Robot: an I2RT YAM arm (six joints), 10 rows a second.
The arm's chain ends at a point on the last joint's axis. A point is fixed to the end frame.
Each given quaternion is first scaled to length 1.
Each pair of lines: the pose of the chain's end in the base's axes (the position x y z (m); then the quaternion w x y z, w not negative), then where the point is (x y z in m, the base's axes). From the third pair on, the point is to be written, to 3 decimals.
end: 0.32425, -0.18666, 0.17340, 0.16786, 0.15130, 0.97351, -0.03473
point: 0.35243 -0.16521 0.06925
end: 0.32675, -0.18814, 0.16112, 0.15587, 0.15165, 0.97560, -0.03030
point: 0.35255 -0.16537 0.05664
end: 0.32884, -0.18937, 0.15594, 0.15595, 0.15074, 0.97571, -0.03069
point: 0.355 -0.167 0.051
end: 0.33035, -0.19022, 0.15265, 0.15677, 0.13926, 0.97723, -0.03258
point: 0.356 -0.168 0.048
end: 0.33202, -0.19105, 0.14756, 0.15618, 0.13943, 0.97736, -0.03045
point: 0.357 -0.168 0.043
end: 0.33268, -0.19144, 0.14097, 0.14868, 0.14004, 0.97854, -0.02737
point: 0.356 -0.168 0.036
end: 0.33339, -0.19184, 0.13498, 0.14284, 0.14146, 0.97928, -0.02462
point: 0.356 -0.167 0.030
